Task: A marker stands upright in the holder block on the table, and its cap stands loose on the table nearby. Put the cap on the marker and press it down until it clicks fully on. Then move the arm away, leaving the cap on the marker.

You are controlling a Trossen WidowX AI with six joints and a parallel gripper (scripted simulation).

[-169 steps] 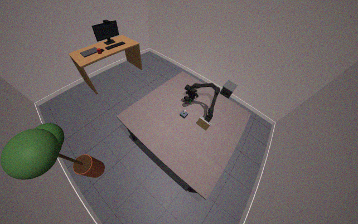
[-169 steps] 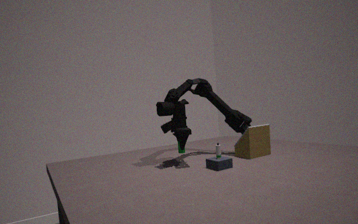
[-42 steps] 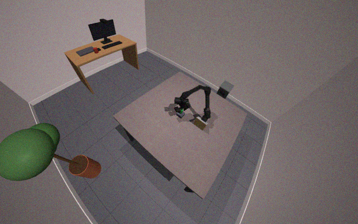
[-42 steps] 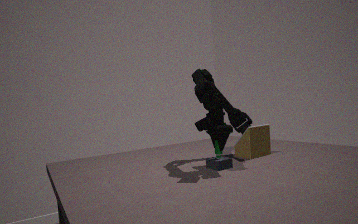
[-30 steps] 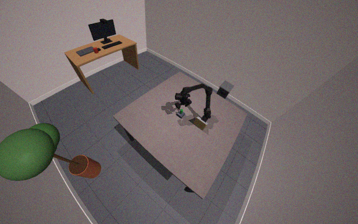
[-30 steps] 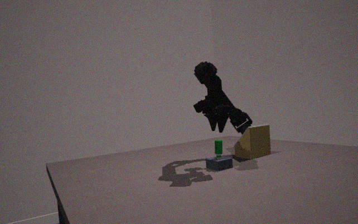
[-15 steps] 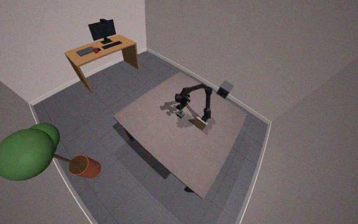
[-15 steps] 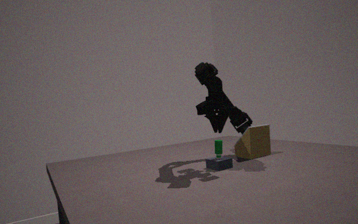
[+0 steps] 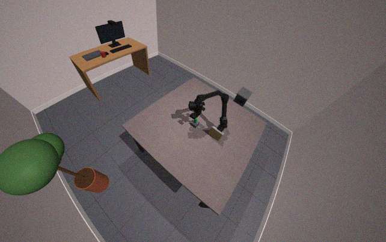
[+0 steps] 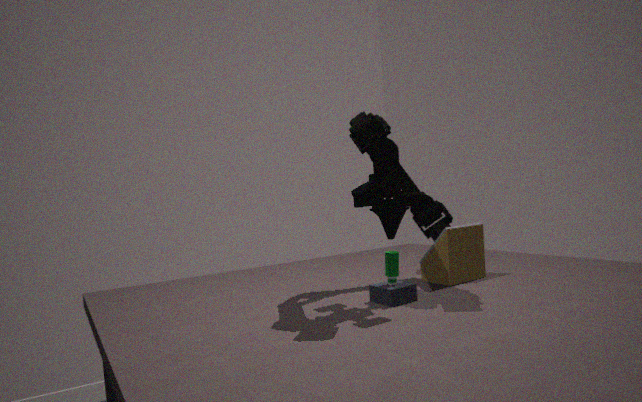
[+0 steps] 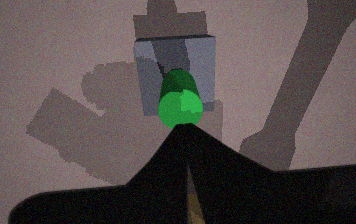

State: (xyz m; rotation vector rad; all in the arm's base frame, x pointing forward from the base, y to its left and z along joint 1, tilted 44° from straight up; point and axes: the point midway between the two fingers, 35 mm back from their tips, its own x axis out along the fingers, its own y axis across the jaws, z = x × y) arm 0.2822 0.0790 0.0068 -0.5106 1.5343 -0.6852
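The green cap is 5 cm below my gripper tip. Also, from my gripper tip: dark grey holder block 12 cm below.
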